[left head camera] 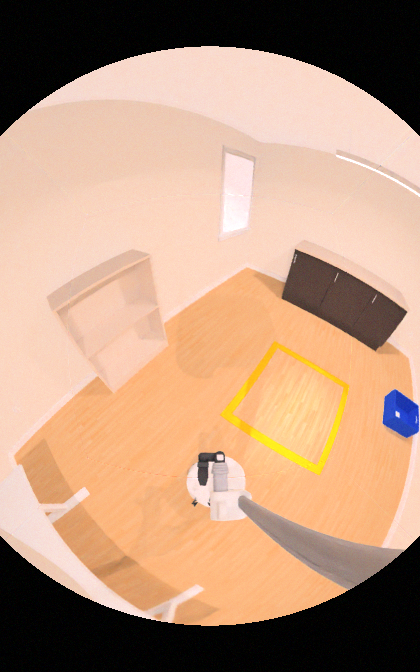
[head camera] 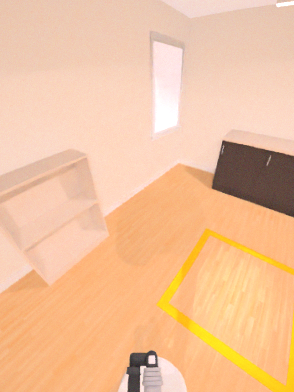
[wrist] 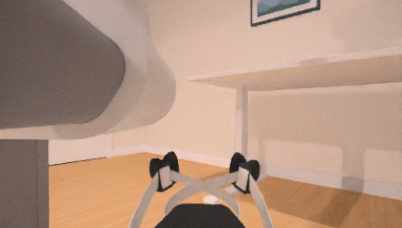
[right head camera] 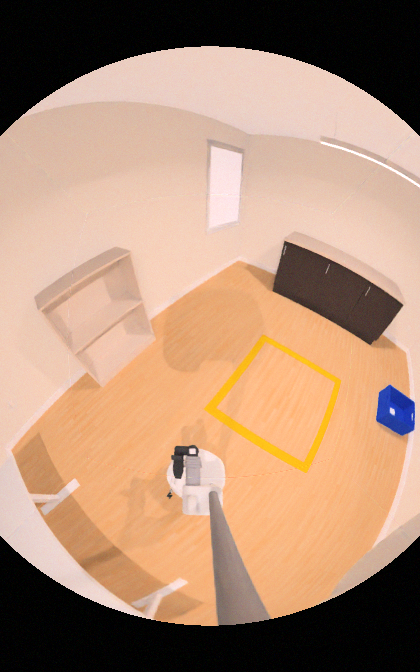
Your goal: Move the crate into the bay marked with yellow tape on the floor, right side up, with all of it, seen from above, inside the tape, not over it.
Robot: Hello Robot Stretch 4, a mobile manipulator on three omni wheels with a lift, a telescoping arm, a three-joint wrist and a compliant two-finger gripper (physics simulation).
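Places are measured from the robot's base along level axes (x ahead, y left, z up), in centimetres.
Pixels of known places: gripper, fingertip midpoint: (wrist: 204, 164).
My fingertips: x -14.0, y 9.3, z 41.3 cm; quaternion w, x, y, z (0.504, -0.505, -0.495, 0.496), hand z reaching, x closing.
Behind a point stands the place of what it marks.
A blue open-topped crate (left head camera: 393, 422) (right head camera: 387, 419) stands on the floor near the right wall, to the right of the taped bay. It does not show in the head camera or wrist views. The bay is a rectangle of yellow tape (head camera: 217, 344) @(x 26.4, y -50.0, z -2.7 cm) (left head camera: 267, 445) (right head camera: 256, 440) on the floor, and the crate is outside it. My gripper (wrist: 204, 164) @(x -14.0, y 9.3, z 41.3 cm) is open, its two black fingertips apart with nothing between them. It is folded back beside my base, far from the crate, with the bay between them.
A shelf unit (head camera: 97, 200) @(x 133.7, y 50.3, z 55.1 cm) (left head camera: 158, 320) (right head camera: 144, 312) stands against the left wall. A dark cabinet (head camera: 245, 170) @(x 201.2, y -140.2, z 48.7 cm) (left head camera: 327, 300) (right head camera: 320, 292) stands beyond the bay. A white table (wrist: 300, 75) @(x -93.7, y 57.0, z 66.7 cm) stands near the gripper side; its feet show in both side head views.
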